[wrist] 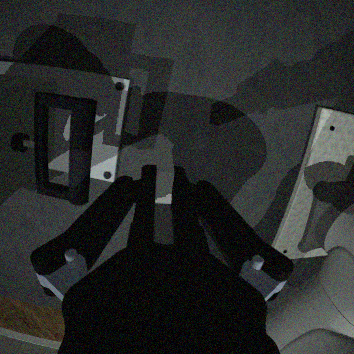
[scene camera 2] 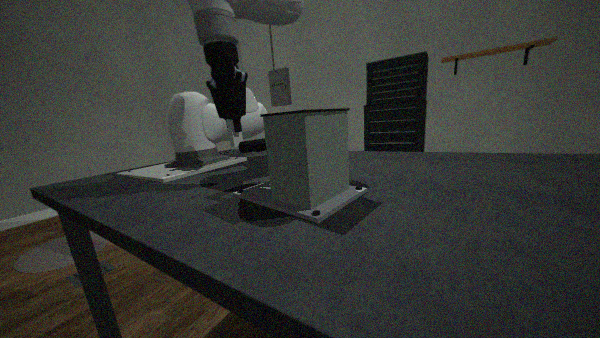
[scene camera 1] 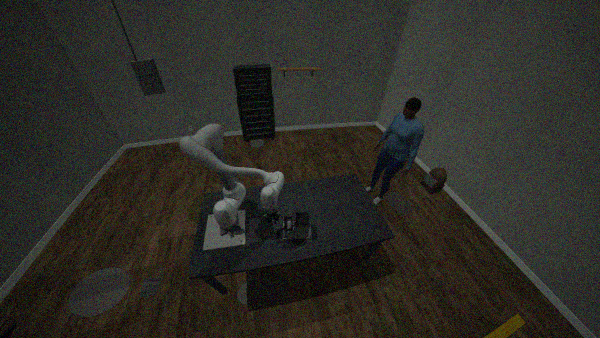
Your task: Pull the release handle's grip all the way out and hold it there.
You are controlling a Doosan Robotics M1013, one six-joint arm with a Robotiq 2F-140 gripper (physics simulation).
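Observation:
The release handle's grip (wrist: 81, 150) (scene camera 2: 253, 145) is a black rectangular frame on the side of a pale box housing (scene camera 2: 327, 155) (scene camera 1: 302, 229) facing the arm's base. In the wrist view a short rod with a dark round part (wrist: 20, 142) shows at its far side. The housing stands on a light base plate (scene camera 2: 336, 204) (wrist: 106, 159). My gripper (wrist: 163, 158) (scene camera 2: 237, 136) is shut and empty, pointing down. Its fingertips are to the right of the grip in the wrist view, apart from it. In scene camera 2 they appear just above the grip's left end; the depth gap is hard to tell.
The housing stands on a dark table (scene camera 1: 345, 210) (scene camera 2: 450, 240). The arm's white mounting plate (scene camera 1: 212, 240) (scene camera 2: 150, 173) (wrist: 320, 150) lies at the base side. A person in blue (scene camera 1: 402, 137) stands beyond the table. A dark cabinet (scene camera 1: 256, 102) (scene camera 2: 397, 105) stands at the back wall.

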